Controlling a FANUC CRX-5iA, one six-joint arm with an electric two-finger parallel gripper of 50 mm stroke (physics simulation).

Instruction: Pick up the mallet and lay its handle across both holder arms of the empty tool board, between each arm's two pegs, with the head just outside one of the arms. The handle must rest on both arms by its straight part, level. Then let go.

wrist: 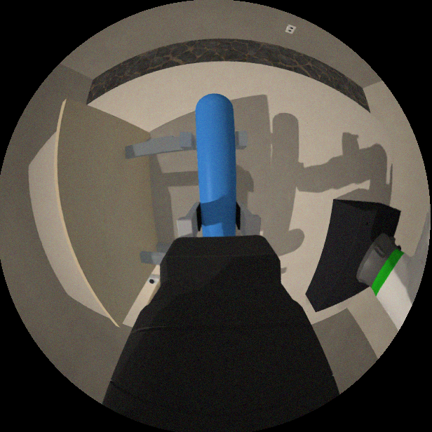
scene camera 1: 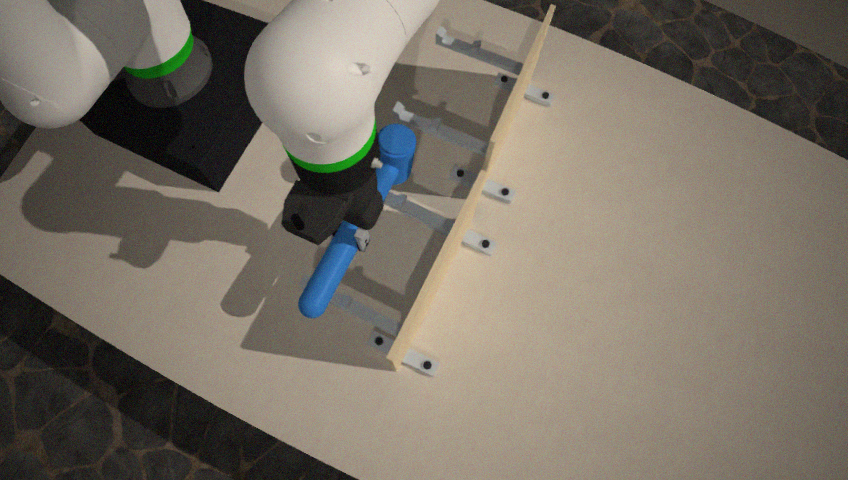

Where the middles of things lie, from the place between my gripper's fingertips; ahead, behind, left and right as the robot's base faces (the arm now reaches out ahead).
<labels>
Right now my hand is 20 mm to the right of the blue mallet (scene camera 1: 317, 294).
</labels>
